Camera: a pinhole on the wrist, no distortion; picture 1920 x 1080 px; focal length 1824.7 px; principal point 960.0 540.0 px. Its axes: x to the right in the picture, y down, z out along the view. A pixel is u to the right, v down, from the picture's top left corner.
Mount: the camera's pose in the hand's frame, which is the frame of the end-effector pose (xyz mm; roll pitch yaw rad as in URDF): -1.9 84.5 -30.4 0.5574 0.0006 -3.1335
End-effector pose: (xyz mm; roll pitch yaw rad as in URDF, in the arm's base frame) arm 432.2 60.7 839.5 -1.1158 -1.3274 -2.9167
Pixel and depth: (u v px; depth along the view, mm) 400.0 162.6 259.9
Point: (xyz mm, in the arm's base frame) 312.3 -236.7 872.6
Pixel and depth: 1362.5 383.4 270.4
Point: 376.5 -235.4 744.7
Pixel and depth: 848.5 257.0 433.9
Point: 334.0 -407.7 812.6
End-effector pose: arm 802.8 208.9 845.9 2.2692 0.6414 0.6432
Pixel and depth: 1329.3 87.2 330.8
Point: 1035.8 -78.5 983.4
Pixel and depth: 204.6 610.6 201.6
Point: 1015.8 81.1 836.7
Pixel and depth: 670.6 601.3 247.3
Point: 1010.8 21.2 857.5
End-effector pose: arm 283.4 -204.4 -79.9 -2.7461 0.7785 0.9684
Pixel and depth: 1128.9 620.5 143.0
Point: 306.4 -358.8 -173.2
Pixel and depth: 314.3 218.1 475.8
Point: 372.3 -517.1 -523.1
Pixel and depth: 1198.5 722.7 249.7
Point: 254.2 -432.2 -236.4
